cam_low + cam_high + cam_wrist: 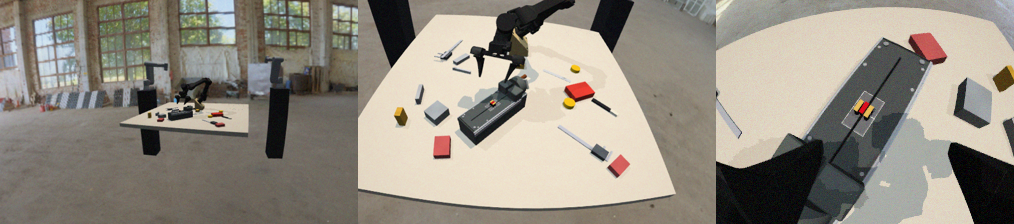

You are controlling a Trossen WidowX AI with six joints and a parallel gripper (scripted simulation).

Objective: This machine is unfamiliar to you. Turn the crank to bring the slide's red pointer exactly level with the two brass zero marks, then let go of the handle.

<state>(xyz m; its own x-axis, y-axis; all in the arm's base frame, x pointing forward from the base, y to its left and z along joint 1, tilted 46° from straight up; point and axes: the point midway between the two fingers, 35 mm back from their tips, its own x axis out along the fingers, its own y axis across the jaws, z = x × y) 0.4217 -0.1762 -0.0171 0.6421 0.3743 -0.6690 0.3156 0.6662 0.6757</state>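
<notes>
Now: the crank 7 cm behind my gripper tip, 12 cm to the left of it and 6 cm below it. Round my gripper tip: brown handle: 9 cm behind, 12 cm to the left, 7 cm below; then grey cube: 3 cm ahead, 22 cm to the right, 13 cm below; then red pointer: 5 cm ahead, 6 cm below.
</notes>
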